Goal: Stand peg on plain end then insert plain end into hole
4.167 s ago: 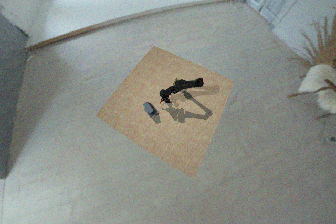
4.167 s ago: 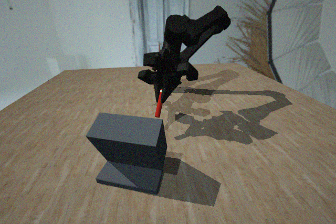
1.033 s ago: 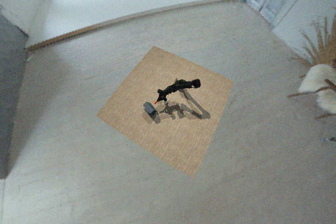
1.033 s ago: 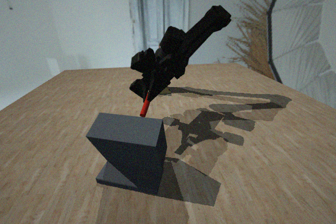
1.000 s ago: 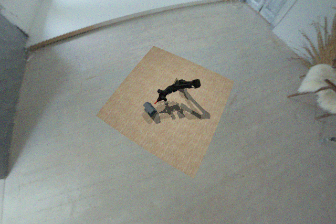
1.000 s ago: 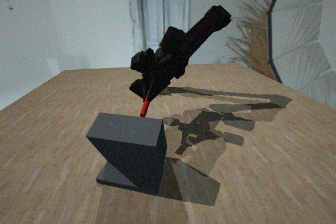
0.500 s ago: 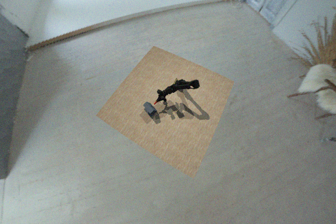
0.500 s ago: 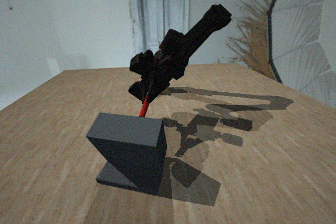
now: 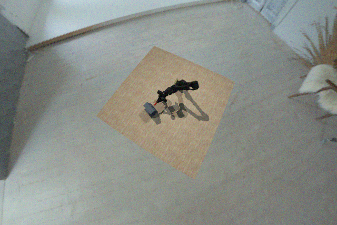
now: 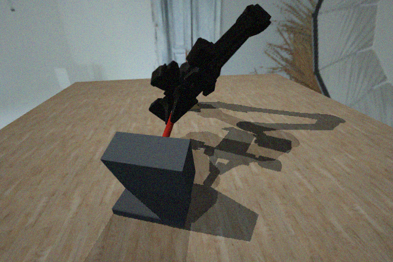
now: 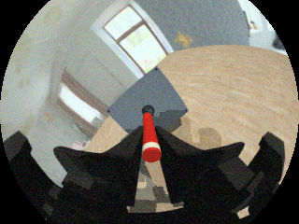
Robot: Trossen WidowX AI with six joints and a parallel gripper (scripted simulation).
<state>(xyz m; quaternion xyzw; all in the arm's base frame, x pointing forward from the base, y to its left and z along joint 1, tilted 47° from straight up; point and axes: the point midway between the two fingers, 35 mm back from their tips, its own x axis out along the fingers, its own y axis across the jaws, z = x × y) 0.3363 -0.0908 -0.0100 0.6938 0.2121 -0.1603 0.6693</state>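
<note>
Now: gripper tip 90 mm short of the sloped panel, 30 mm to the left of it and 40 mm above it. Also, from my gripper tip: flat grey base (110 mm ahead, 40 mm to the right, 100 mm below); red peg (10 mm behind, 10 mm to the left).
</note>
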